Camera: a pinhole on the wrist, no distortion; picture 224 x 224 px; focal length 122.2 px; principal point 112.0 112.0 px. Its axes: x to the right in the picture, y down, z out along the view. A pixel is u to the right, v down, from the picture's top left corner.
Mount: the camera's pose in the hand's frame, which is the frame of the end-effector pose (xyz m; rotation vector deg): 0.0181 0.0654 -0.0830 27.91 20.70 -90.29
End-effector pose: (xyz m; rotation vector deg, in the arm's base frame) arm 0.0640 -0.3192 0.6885 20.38 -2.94 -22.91
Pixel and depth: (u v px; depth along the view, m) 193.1 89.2 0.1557
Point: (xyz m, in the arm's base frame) 0.0021 -0.3937 0.6496
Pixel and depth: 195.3 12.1 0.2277
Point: -0.1782 -0.3989 0.6517
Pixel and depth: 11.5 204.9 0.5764
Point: 0.4211 -0.5767 1.3705
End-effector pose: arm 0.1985 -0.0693 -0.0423 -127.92 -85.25 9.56
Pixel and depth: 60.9 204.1 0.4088
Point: 0.1774 0.3114 -0.3264
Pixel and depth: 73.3 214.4 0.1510
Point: 0.2437 0.0663 -0.1025
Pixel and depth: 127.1 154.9 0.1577
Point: 0.1773 0.0084 -0.0592
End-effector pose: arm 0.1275 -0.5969 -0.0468 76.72 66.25 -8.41
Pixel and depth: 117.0 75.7 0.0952
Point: 0.1259 -0.5974 -0.0221
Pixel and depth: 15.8 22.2 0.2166
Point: 0.2291 -0.7862 0.1043
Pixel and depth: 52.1 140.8 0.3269
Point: 0.3418 -0.7798 -0.1309
